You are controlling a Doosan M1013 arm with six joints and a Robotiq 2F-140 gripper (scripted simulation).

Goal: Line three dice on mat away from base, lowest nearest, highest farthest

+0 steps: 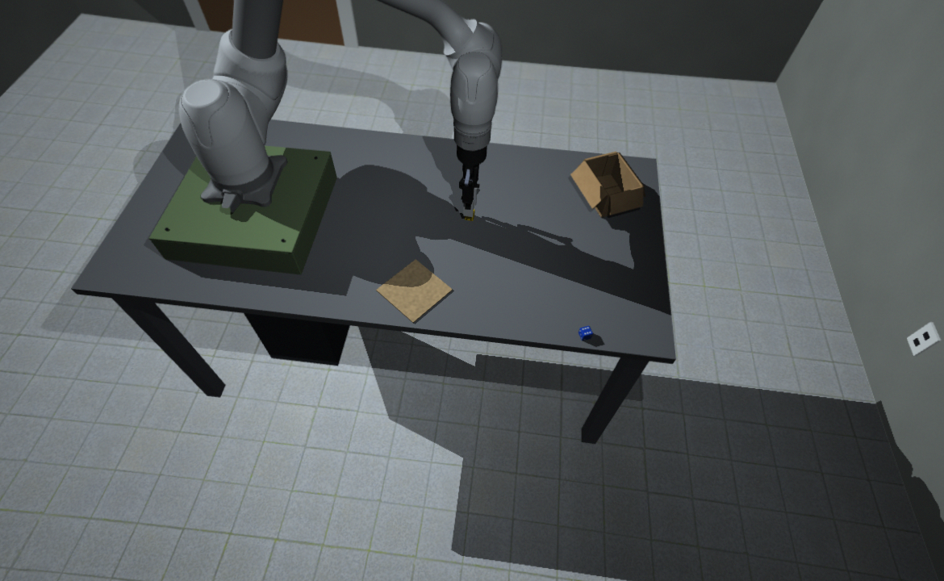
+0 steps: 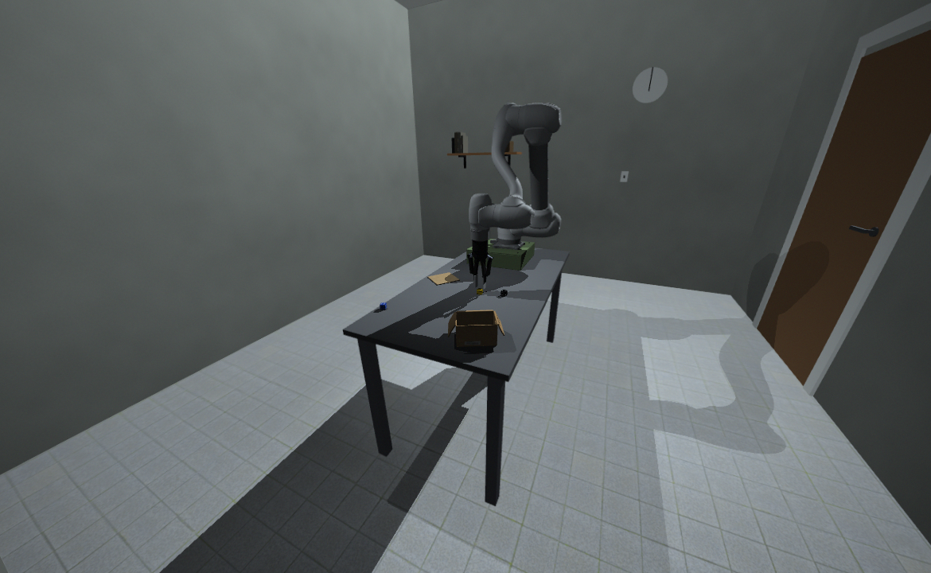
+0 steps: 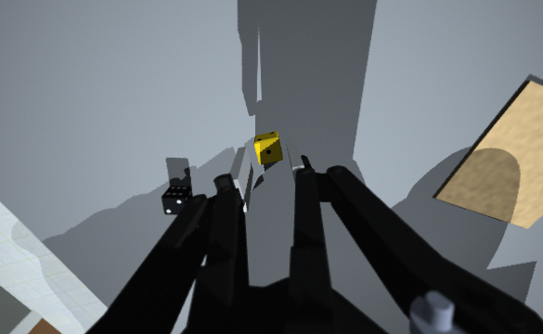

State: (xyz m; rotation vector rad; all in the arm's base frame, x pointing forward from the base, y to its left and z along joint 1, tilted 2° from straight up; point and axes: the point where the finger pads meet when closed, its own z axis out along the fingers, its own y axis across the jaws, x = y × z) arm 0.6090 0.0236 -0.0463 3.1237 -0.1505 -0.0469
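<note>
Right now the yellow die is 5 cm below my hand. The rest, counted from my hand: tan mat: 12 cm behind, 27 cm to the right, 6 cm below; cardboard box: 39 cm ahead, 14 cm to the left, 2 cm below; black die: 3 cm behind, 12 cm to the left, 5 cm below.
</note>
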